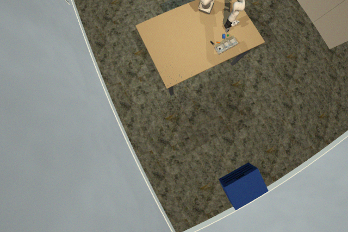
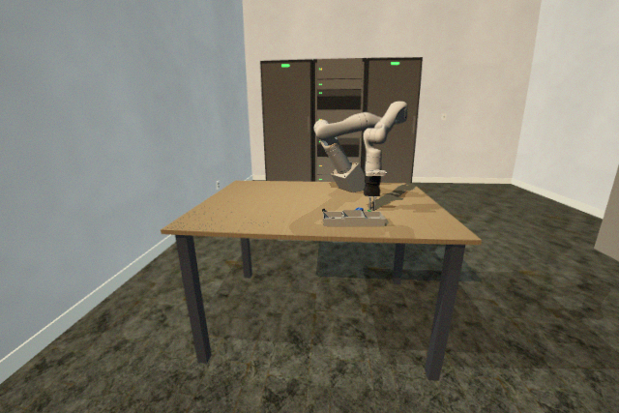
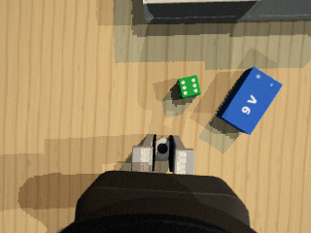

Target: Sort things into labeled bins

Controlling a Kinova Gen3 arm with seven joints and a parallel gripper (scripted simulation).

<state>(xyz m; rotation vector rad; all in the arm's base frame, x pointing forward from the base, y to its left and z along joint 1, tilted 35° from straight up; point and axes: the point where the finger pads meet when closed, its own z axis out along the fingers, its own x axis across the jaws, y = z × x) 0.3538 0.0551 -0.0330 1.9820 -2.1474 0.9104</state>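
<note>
The green die is 50 mm ahead of my hand, 30 mm to the right of it and 10 mm below it. The rest, counted from my hand: black cylinder 20 mm ahead, 230 mm to the right, 10 mm below; blue 9V battery 40 mm ahead, 80 mm to the right, 10 mm below; orange battery 50 mm ahead, 170 mm to the right, 10 mm below.
</note>
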